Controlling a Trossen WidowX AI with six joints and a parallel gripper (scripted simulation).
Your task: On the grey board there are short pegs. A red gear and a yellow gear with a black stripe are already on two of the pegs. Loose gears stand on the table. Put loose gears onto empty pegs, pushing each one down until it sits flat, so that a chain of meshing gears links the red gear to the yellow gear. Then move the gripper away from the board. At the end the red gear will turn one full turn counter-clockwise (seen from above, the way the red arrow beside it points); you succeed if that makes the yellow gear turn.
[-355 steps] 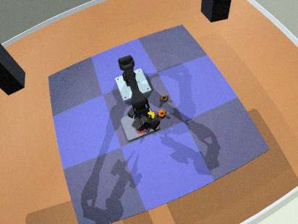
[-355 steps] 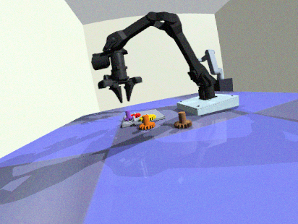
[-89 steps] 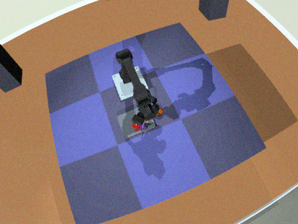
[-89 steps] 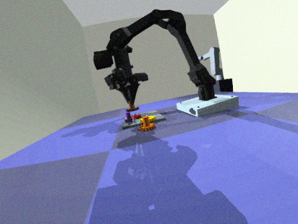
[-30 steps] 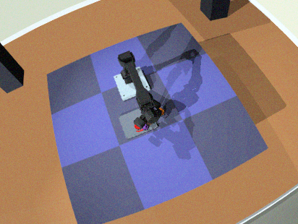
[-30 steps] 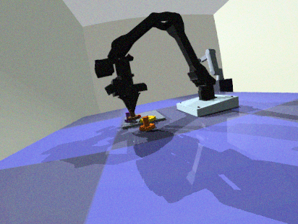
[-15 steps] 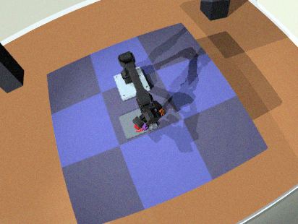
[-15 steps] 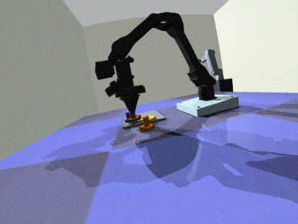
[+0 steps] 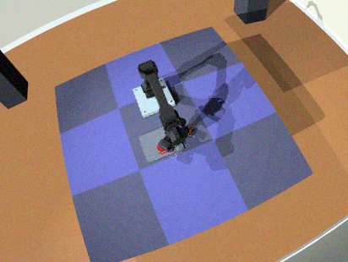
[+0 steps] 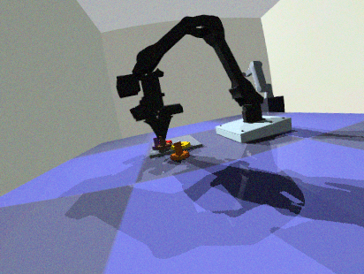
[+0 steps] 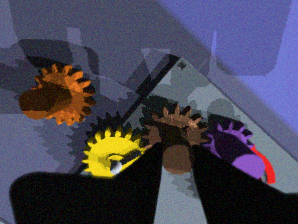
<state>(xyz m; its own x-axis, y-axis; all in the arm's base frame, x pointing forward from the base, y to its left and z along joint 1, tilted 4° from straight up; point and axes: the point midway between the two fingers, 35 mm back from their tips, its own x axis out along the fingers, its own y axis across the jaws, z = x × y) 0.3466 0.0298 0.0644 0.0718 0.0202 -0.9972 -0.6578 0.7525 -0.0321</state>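
Right now my gripper tip is 10 mm above the brown gear. The rest, counted from my gripper tip: purple gear (40 mm to the right, 20 mm below, 20 mm ahead); then red gear (70 mm to the right, 30 mm below); then yellow gear (60 mm behind, 30 mm below, 10 mm to the left).
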